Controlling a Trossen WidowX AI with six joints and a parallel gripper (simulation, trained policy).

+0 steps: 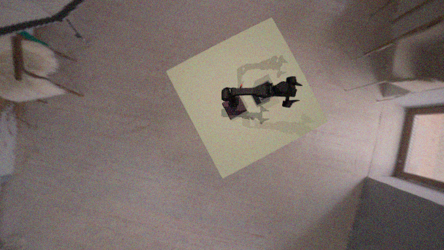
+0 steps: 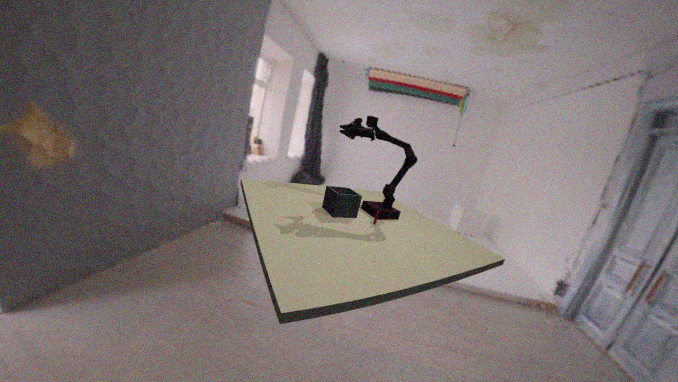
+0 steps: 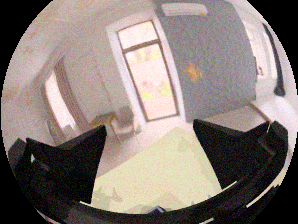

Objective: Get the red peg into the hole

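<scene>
Now: gripper tip 16 cm past the red peg, 33 cm to the right of it and 45 cm above it. From my gripper tip the other things lie so: grey plate (2 cm behind, 15 cm to the left, 44 cm below).
</scene>
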